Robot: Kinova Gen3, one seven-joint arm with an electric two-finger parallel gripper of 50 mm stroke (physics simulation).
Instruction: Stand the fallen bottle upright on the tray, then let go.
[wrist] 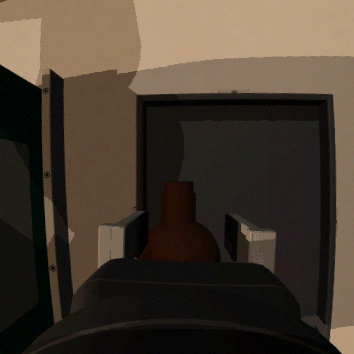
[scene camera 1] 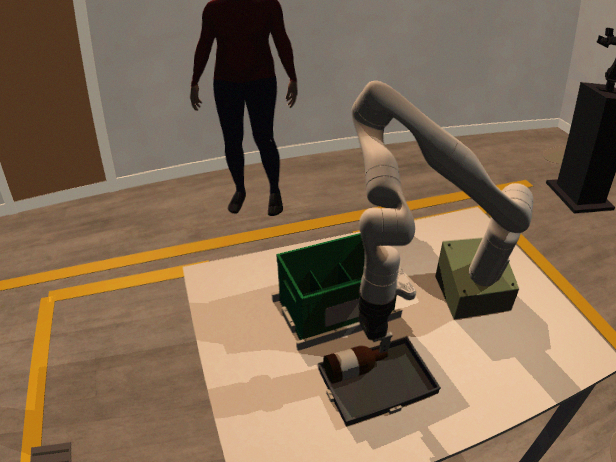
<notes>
In view: my gripper (scene camera 1: pixel 378 342) and a brown bottle (scene camera 1: pixel 353 362).
The brown bottle also shows in the wrist view (wrist: pixel 178 236). My gripper also shows in the wrist view (wrist: pixel 185 228).
</notes>
